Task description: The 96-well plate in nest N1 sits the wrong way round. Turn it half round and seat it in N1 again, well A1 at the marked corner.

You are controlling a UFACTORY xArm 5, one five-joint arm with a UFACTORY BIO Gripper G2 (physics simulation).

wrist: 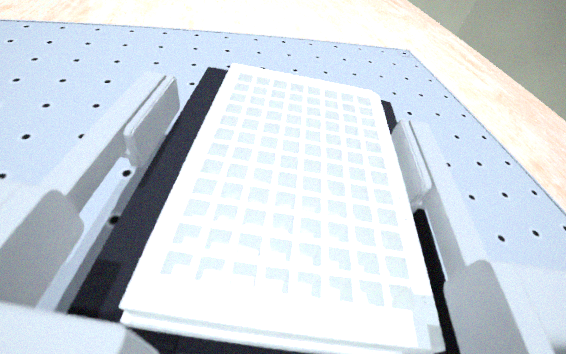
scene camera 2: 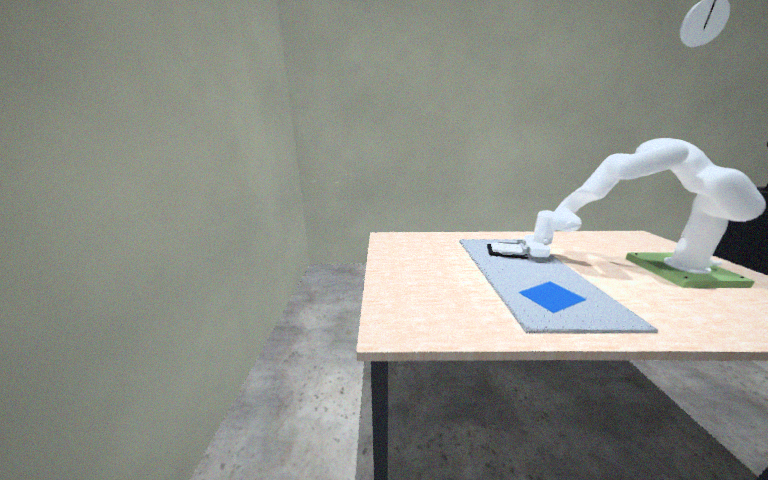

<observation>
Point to a white 96-well plate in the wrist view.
At 289, 220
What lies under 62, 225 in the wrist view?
The gripper.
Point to a black nest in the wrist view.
96, 297
</observation>
